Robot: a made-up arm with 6 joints.
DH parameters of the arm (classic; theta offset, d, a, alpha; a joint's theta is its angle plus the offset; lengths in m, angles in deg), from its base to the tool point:
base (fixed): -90 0 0.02 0
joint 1: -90 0.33 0.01 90
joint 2: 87.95 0 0.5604 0
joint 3: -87.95 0.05 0.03 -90
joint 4: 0 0.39 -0.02 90
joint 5: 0 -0.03 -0.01 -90
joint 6: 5.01 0.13 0 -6.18
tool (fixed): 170.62 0 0 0
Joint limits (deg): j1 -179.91..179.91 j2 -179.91..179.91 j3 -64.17..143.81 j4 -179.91..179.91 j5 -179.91..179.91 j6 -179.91..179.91
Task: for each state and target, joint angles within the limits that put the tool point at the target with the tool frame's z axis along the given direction. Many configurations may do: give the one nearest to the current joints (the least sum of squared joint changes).
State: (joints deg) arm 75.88 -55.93 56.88 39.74 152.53 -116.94
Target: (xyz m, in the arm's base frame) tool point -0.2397 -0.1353 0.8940 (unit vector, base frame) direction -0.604 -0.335 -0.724
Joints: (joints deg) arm 37.43 -46.81 87.80 78.72 179.91 -128.72
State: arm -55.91 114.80 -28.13 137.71 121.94 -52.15
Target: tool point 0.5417 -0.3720 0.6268 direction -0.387 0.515 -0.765
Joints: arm -40.79 86.92 -57.11 158.28 173.05 -57.24
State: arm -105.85 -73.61 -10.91 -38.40 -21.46 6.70
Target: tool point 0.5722 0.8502 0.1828 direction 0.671 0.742 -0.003
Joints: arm -120.87 -110.98 35.84 -56.48 -19.27 9.16
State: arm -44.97 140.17 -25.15 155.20 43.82 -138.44
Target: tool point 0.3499 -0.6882 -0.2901 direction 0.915 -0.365 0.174
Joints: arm -77.46 141.27 -14.45 115.44 74.43 -140.36
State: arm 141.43 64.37 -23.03 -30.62 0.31 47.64
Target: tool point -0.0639 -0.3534 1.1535 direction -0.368 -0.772 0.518
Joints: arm 93.65 13.60 -64.01 -85.12 -30.67 62.48
